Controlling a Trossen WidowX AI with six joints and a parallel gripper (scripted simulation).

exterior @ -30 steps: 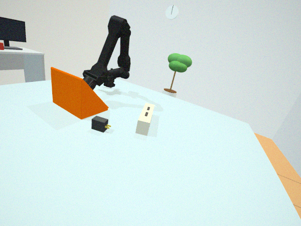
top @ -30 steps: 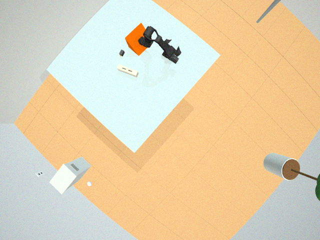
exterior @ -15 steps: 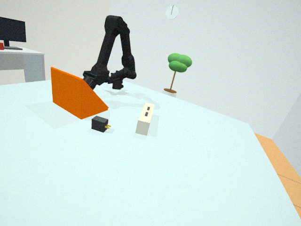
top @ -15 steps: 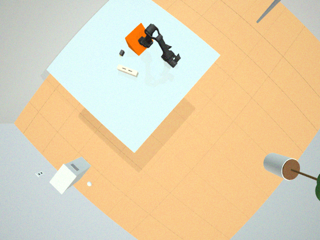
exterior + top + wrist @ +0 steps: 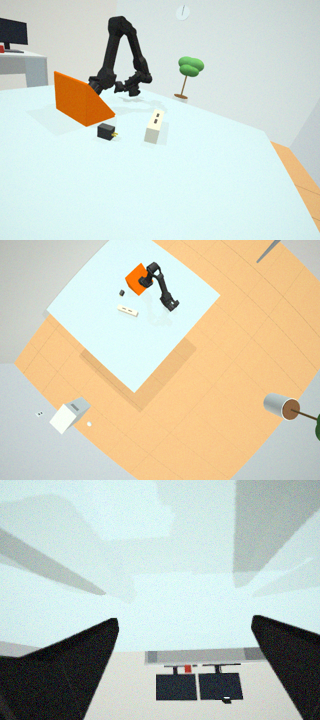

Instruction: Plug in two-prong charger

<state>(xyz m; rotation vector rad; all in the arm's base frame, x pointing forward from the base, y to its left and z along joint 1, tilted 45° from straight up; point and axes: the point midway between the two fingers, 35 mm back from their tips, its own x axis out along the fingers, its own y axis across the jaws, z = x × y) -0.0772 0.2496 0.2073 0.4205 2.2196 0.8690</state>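
My gripper tip is 41 cm to the left of the black two-prong charger and 32 cm short of it.
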